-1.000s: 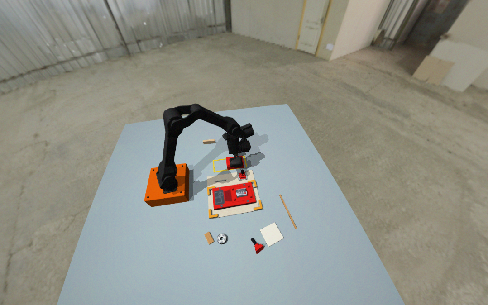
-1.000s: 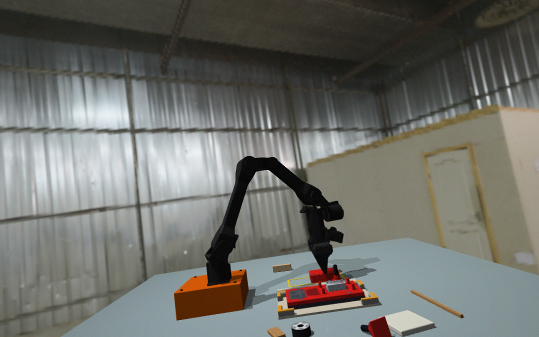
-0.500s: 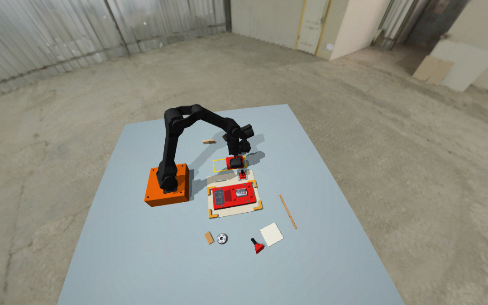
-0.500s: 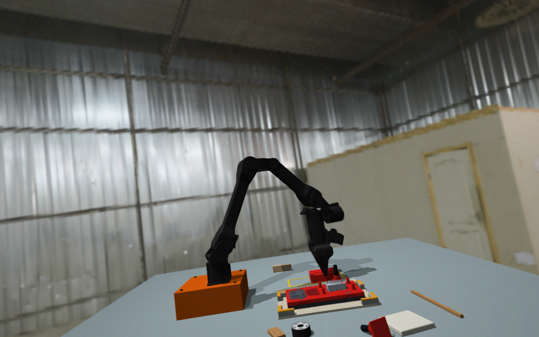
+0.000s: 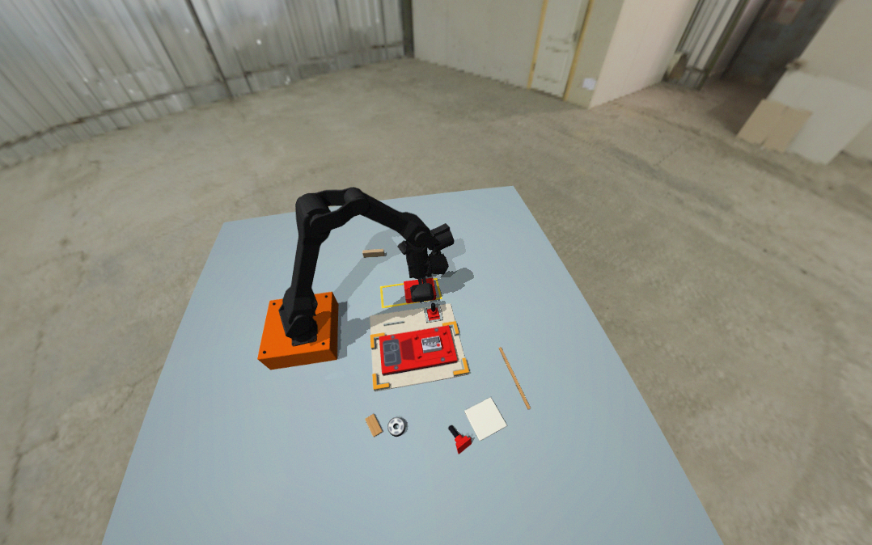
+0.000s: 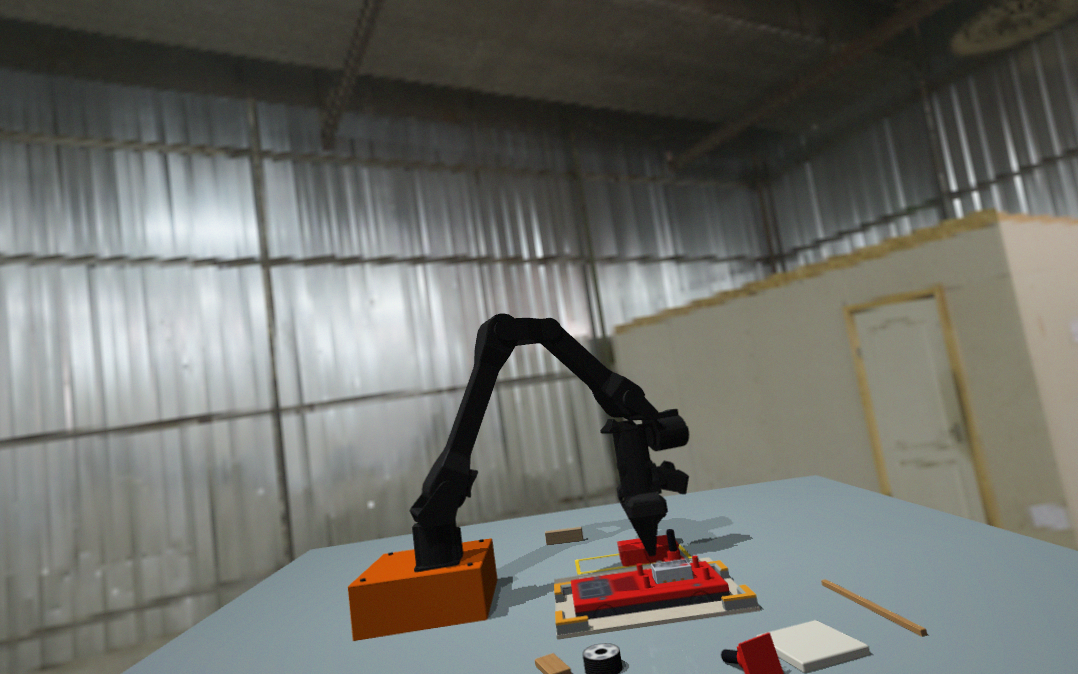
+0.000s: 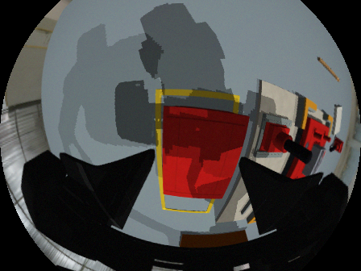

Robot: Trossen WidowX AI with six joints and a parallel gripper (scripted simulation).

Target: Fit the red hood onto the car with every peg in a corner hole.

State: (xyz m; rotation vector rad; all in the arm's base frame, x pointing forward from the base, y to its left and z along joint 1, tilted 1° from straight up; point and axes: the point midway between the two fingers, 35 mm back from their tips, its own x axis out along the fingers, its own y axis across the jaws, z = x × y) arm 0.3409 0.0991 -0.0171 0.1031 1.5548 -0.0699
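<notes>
Right now the red hood is right at my gripper tip. Round my gripper tip: wood block: 20 cm behind, 36 cm to the right, 1 cm below; then wooden stick: 17 cm ahead, 34 cm to the right, 1 cm below; then cream jig: 5 cm behind, 19 cm to the right.
</notes>
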